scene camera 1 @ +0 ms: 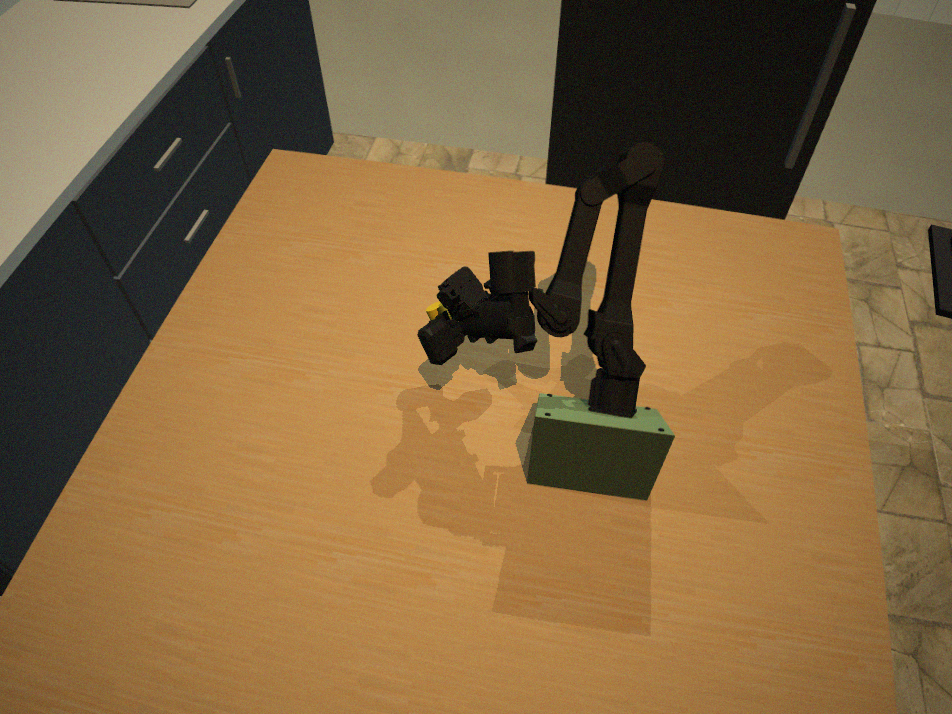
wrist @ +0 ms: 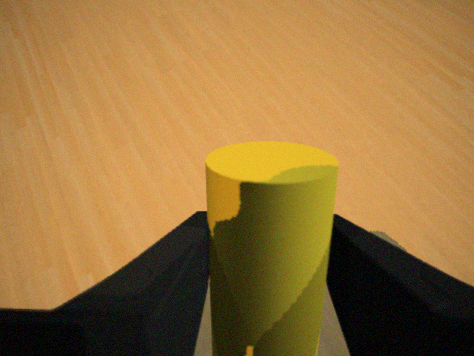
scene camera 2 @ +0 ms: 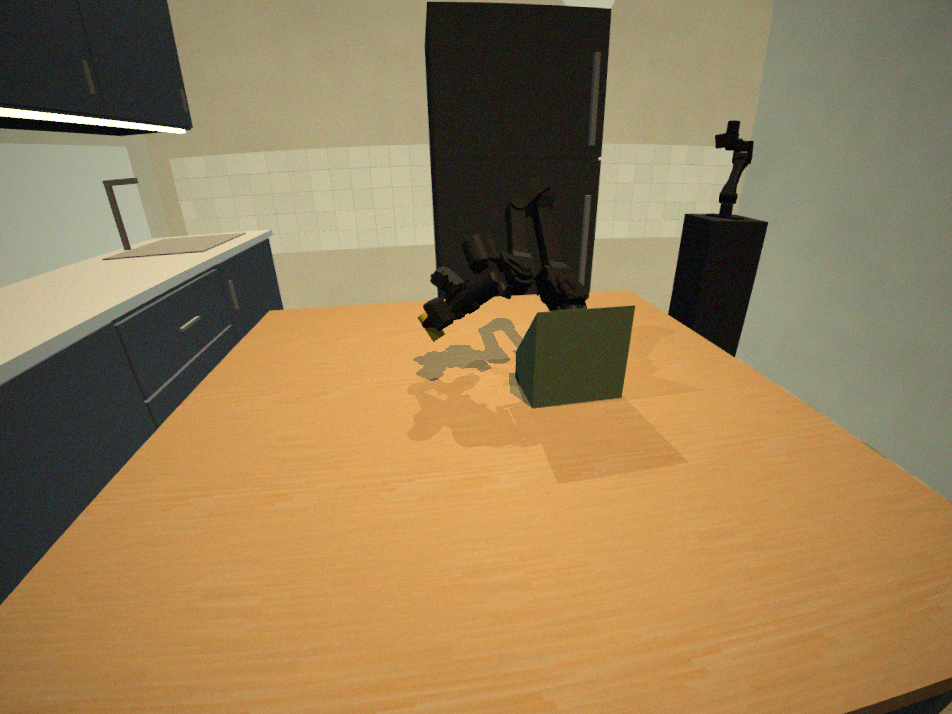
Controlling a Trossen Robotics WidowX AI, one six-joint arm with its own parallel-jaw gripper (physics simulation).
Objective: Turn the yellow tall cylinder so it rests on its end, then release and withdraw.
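Note:
The yellow cylinder is held between the fingers of my gripper. My gripper is shut on it, reaches left from the wrist and points slantwise down. In scene camera 2 the cylinder looks tilted and hangs above the table, apart from the shadows below. In the wrist view one flat end faces up in the picture, past the fingertips, and the other end is cut off by the lower edge. The fingers hide most of the cylinder in both scene views.
The arm stands on a green block on the wooden table, right of the gripper. A counter with dark drawers runs along the left. A dark fridge stands behind the table.

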